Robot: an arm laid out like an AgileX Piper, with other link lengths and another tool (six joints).
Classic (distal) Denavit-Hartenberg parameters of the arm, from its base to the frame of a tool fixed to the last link. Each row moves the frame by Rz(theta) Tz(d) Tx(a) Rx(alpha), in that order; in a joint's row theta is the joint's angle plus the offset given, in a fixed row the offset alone. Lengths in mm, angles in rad.
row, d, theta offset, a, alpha
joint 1, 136.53, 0, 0, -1.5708
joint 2, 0, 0.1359, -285.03, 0
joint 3, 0, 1.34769, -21.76, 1.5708
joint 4, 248.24, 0, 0, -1.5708
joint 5, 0, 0, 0, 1.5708
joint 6, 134.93, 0.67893, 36.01, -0.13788
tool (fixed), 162.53, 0, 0, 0
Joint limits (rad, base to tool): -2.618..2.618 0..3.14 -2.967..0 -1.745..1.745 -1.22..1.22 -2.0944..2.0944
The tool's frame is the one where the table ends.
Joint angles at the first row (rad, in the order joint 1, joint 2, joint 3, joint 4, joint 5, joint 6):
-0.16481 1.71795 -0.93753 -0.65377 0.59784 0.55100
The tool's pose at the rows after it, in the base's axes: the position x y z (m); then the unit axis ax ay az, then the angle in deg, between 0 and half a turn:
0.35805 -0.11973 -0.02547 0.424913 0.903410 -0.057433 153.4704
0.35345 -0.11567 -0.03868 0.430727 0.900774 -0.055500 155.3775
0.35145 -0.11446 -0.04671 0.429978 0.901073 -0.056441 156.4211
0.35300 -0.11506 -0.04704 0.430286 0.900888 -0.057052 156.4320
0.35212 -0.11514 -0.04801 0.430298 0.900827 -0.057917 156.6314
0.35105 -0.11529 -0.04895 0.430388 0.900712 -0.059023 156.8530
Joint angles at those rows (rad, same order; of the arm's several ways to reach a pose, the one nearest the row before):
-0.16481 1.76236 -0.93751 -0.62771 0.59413 0.55290
-0.16480 1.79669 -0.93753 -0.61081 0.58983 0.55670
-0.16481 1.82074 -0.94031 -0.60875 0.58598 0.55666
-0.16481 1.82664 -0.94770 -0.60875 0.58831 0.55666
-0.16482 1.82916 -0.94771 -0.60874 0.58985 0.55664
-0.16481 1.83151 -0.94769 -0.60875 0.59213 0.55667

